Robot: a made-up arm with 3 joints. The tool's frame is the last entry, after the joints.
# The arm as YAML. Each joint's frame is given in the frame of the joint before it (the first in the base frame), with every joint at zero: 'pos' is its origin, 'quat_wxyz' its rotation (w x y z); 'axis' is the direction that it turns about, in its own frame. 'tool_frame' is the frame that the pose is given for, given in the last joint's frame.
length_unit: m
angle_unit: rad
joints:
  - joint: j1
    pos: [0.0, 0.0, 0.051]
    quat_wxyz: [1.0, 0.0, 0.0, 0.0]
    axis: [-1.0, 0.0, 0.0]
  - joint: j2
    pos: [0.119, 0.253, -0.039]
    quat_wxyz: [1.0, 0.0, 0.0, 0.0]
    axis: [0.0, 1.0, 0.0]
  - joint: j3
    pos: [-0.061, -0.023, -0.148]
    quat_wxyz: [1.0, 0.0, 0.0, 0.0]
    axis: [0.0, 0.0, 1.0]
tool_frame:
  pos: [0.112, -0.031, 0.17]
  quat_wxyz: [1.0, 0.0, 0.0, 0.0]
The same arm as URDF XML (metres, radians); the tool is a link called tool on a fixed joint. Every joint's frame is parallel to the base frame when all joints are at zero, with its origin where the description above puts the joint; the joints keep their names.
<robot name="arm">
<link name="base"/>
<link name="link1"/>
<link name="link2"/>
<link name="link3"/>
<link name="tool"/>
<joint name="j1" type="continuous"><parent link="base"/><child link="link1"/><origin xyz="0.0000 0.0000 0.0510" rpy="0.0000 0.0000 0.0000"/><axis xyz="-1 0 0"/></joint>
<joint name="j2" type="continuous"><parent link="link1"/><child link="link2"/><origin xyz="0.1190 0.2530 -0.0390" rpy="0.0000 0.0000 0.0000"/><axis xyz="0 1 0"/></joint>
<joint name="j3" type="continuous"><parent link="link2"/><child link="link3"/><origin xyz="-0.0610 -0.0230 -0.1480" rpy="0.0000 0.0000 0.0000"/><axis xyz="0 0 1"/></joint>
<joint name="tool_joint" type="fixed"><parent link="link3"/><child link="tool"/><origin xyz="0.1120 -0.0310 0.1700" rpy="0.0000 0.0000 0.0000"/></joint>
</robot>

